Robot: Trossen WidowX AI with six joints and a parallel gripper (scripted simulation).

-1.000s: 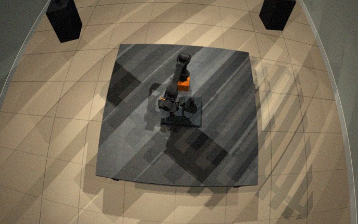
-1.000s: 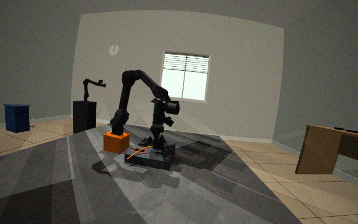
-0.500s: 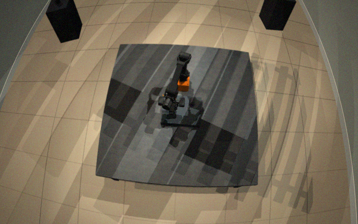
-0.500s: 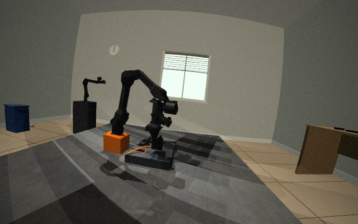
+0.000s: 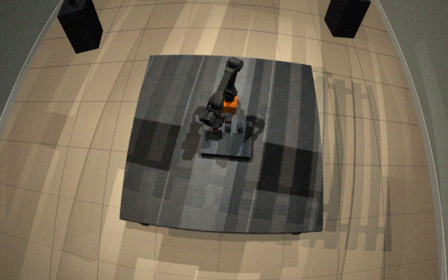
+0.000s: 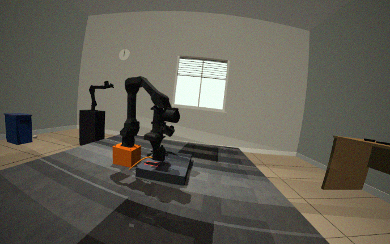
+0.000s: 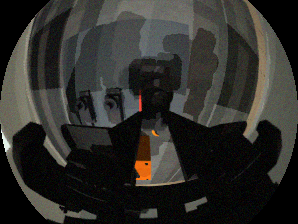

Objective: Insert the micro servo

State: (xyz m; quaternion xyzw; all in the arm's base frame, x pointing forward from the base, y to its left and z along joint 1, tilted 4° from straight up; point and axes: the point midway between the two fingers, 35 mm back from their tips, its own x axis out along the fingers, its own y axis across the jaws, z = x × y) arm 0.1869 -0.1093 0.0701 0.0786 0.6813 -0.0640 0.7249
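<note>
The dark grey deck lies 10 cm ahead of my gripper tip, 6 cm to the left of it and 10 cm below it.
</note>
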